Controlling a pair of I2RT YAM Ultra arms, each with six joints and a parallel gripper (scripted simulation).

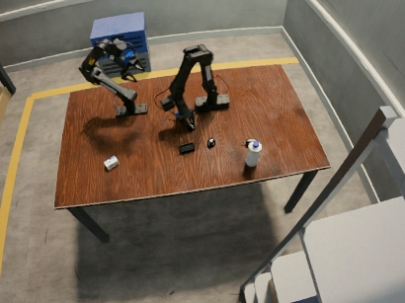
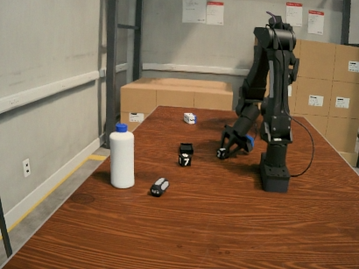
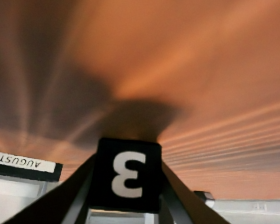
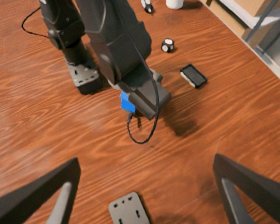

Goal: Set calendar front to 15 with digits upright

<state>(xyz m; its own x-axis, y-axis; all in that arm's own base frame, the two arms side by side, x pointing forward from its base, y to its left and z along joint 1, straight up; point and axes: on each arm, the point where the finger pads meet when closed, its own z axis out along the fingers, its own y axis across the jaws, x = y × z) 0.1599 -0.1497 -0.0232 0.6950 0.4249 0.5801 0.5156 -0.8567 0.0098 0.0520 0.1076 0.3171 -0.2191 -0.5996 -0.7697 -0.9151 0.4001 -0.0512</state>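
Now: the black calendar tray 14 cm ahead of my left hand, 3 cm to the right of it and 1 cm below it. From my left hand the other things lie so: white bottle: 25 cm ahead, 31 cm to the left, 7 cm above.
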